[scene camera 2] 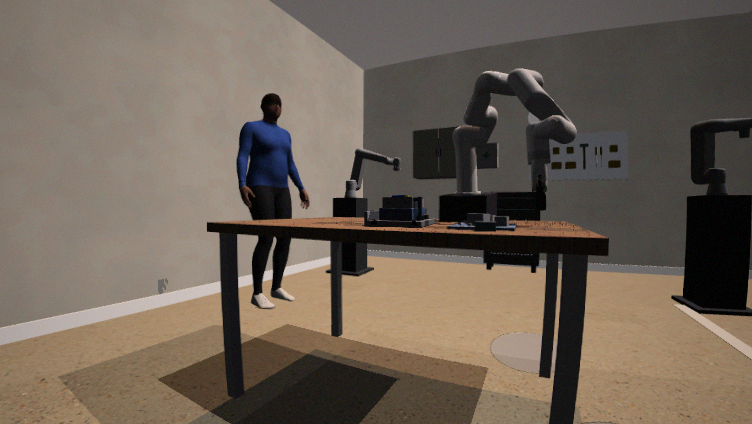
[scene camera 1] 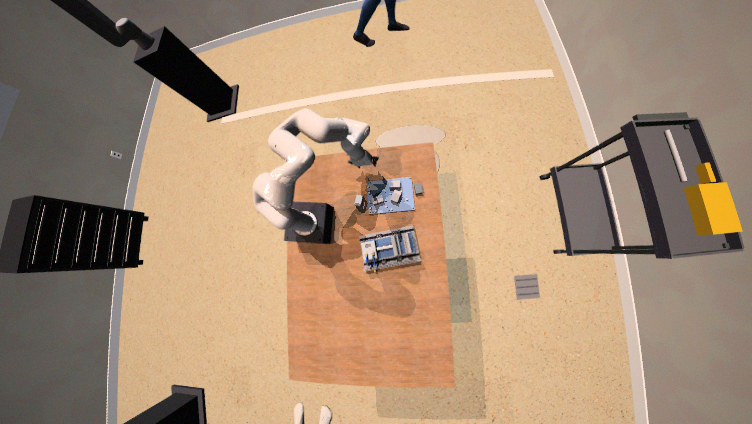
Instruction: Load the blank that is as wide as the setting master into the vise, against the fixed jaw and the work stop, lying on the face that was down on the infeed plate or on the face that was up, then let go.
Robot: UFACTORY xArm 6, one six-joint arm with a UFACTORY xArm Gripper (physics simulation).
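Places are measured from the arm's base along level axes (x ahead, y left, z up), in millimetres.
Where they show: gripper, fingertip midpoint: (scene camera 2: 541,209) (scene camera 1: 367,165); arm's base at its link origin: (scene camera 2: 467,194) (scene camera 1: 305,223).
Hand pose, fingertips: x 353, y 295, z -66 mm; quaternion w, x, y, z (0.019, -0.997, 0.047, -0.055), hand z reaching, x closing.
Note:
Things, the pixels of their top centre, and the offset from my fingertips. Level surfaces: height alone.
- blue infeed plate at its top centre: (scene camera 2: 484,224) (scene camera 1: 390,195) 180 mm right, 102 mm ahead, 52 mm down
- wooden table at its surface level: 60 mm down
- vise at its top centre: (scene camera 2: 403,197) (scene camera 1: 387,247) 469 mm right, 62 mm ahead, 39 mm up
The blue infeed plate (scene camera 1: 405,206) (scene camera 2: 458,227) lies on the wooden table (scene camera 1: 368,326) (scene camera 2: 315,227). Small grey blanks lie on it, among them one (scene camera 1: 394,183), another (scene camera 1: 395,196) and a third (scene camera 1: 377,200); in the side view they show as low blocks (scene camera 2: 476,217). Two more grey blocks lie just off the plate, one (scene camera 1: 418,188) on its right and one (scene camera 1: 358,199) on its left. The vise (scene camera 1: 389,247) (scene camera 2: 399,210) stands beside the plate; I cannot tell what is between its jaws. My gripper (scene camera 1: 366,159) (scene camera 2: 537,189) is open and empty, above the table edge beyond the plate.
A person in blue (scene camera 2: 265,152) (scene camera 1: 312,414) stands by one end of the table. Another person's legs (scene camera 1: 374,21) show beyond the other end. Other arms on black pedestals (scene camera 1: 183,73) (scene camera 2: 716,247) (scene camera 2: 351,208), a black cabinet (scene camera 1: 67,231) and a grey cart (scene camera 1: 658,184) stand around.

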